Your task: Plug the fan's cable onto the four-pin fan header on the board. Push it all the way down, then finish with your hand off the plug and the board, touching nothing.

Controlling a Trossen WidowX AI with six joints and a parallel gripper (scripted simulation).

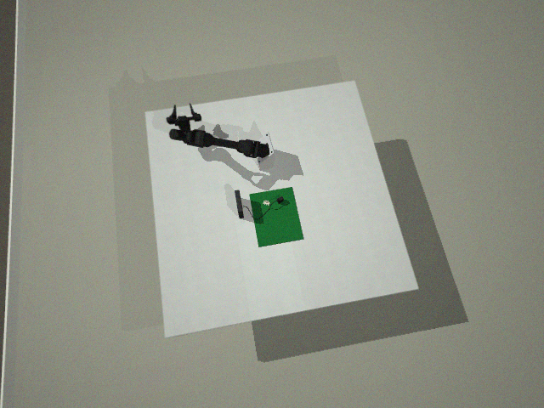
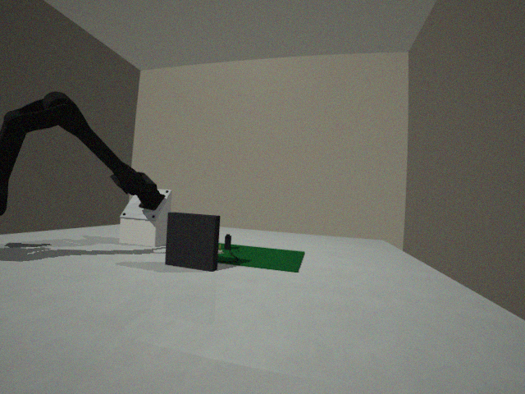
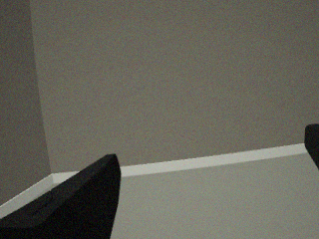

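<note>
Now: gripper tip 61 cm short of the dark plug, 46 cm to the right of it and 12 cm above it. Also, from my gripper tip: dark fan 61 cm ahead, 24 cm to the left, 9 cm below; then green board 69 cm ahead, 42 cm to the left, 16 cm below.
</note>
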